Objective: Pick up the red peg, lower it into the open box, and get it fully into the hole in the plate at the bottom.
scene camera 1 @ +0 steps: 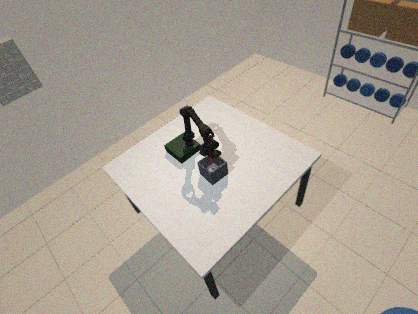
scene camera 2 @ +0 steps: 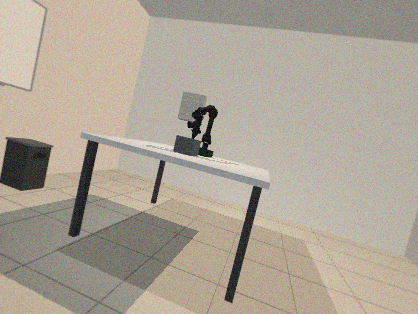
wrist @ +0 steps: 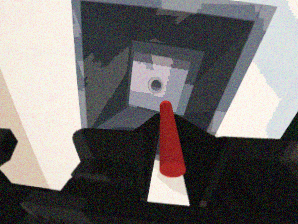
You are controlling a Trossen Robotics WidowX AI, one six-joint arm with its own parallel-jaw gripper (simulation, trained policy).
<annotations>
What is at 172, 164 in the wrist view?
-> A red peg.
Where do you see a pale plate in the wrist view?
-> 147, 68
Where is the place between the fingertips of the gripper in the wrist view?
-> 166, 118
</annotations>
